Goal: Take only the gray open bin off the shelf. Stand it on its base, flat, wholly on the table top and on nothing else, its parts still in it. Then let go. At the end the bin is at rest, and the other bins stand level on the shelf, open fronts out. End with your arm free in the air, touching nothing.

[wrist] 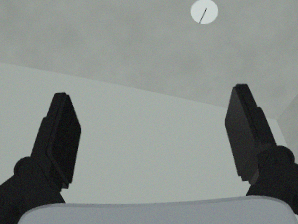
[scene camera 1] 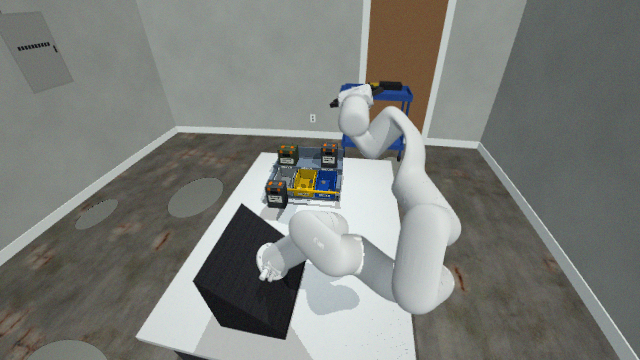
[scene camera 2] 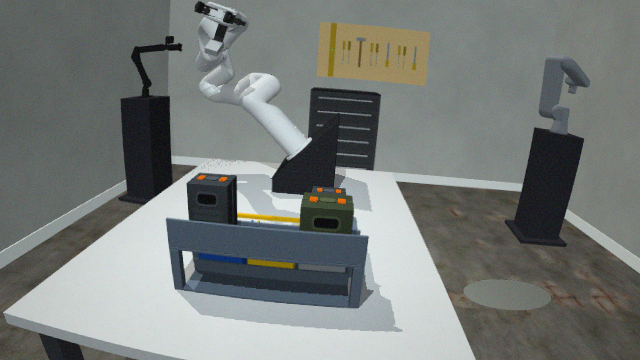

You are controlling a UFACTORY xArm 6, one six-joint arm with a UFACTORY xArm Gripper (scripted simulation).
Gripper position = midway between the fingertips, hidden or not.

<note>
I see my gripper (wrist: 151, 106) and a green case (scene camera 2: 328, 213).
The wrist view does not show the green case: it is out of frame.
</note>
